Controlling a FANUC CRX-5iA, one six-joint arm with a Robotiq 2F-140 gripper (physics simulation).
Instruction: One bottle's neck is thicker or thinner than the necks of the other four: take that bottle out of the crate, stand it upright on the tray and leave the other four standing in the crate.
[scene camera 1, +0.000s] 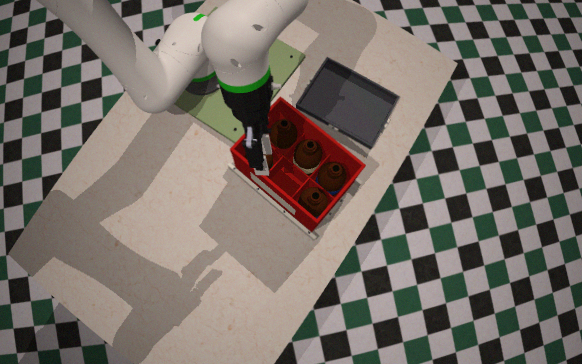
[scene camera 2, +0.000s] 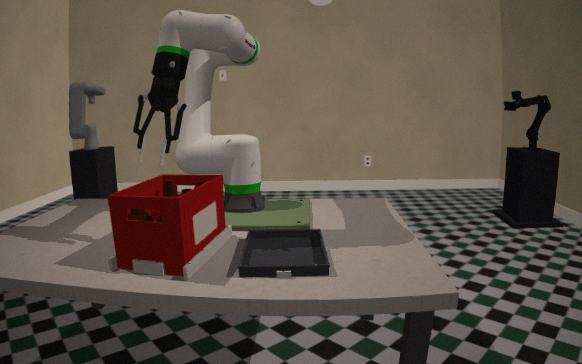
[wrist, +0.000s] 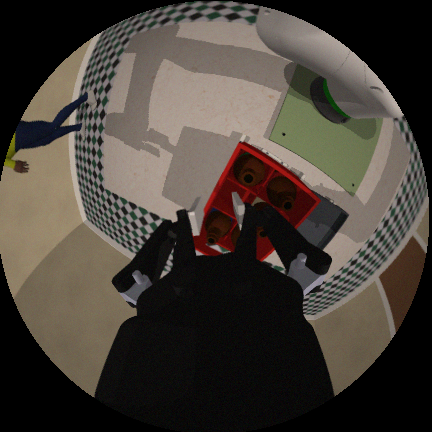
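Where they show: gripper, fingertip midpoint: (scene camera 1: 264, 163) (scene camera 2: 150, 164) (wrist: 217, 202); arm's base, origin of the base link: (scene camera 1: 203, 73) (scene camera 2: 243, 207) (wrist: 331, 99).
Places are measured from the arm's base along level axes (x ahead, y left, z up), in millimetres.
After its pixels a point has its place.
The red crate (scene camera 1: 242, 157) @(x 310, y -160, z 162 mm) (scene camera 2: 150, 240) @(x 549, y -69, z 64 mm) (wrist: 302, 207) @(x 318, y 14, z 138 mm) holds five brown bottles. In scene camera 1, four are a back-left bottle (scene camera 1: 284, 134) @(x 342, y -38, z 119 mm), a back-middle bottle (scene camera 1: 308, 155) @(x 424, y -44, z 119 mm), a back-right bottle (scene camera 1: 332, 176) @(x 504, y -53, z 134 mm) and a front-right bottle (scene camera 1: 314, 201) @(x 509, y -134, z 147 mm). The fifth, front-left, is mostly hidden behind the gripper there; in the wrist view this bottle (wrist: 250, 167) @(x 310, y -122, z 115 mm) shows at the crate's top corner. The front-middle compartment is empty. I cannot tell which neck differs. My gripper (scene camera 1: 265, 157) @(x 369, y -149, z 205 mm) (scene camera 2: 151, 162) @(x 369, y -149, z 205 mm) (wrist: 217, 202) @(x 369, y -149, z 205 mm) is open, partly spread and empty, above the crate. The dark tray (scene camera 1: 365, 107) @(x 446, y 224, z -8 mm) (scene camera 2: 285, 250) @(x 375, y 202, z -8 mm) (wrist: 325, 220) @(x 337, y 220, z -8 mm) holds no bottle.
The green base plate (scene camera 1: 287, 65) @(x 182, y 179, z 4 mm) (scene camera 2: 280, 215) @(x 96, y 145, z 2 mm) (wrist: 300, 135) @(x 173, y -35, z 2 mm) lies under the arm's base, beside the crate. A pale rail (scene camera 1: 275, 202) @(x 422, y -172, z 17 mm) (scene camera 2: 207, 252) @(x 451, y 27, z 7 mm) runs along the crate's foot. The tray stands close beside the crate's back side.
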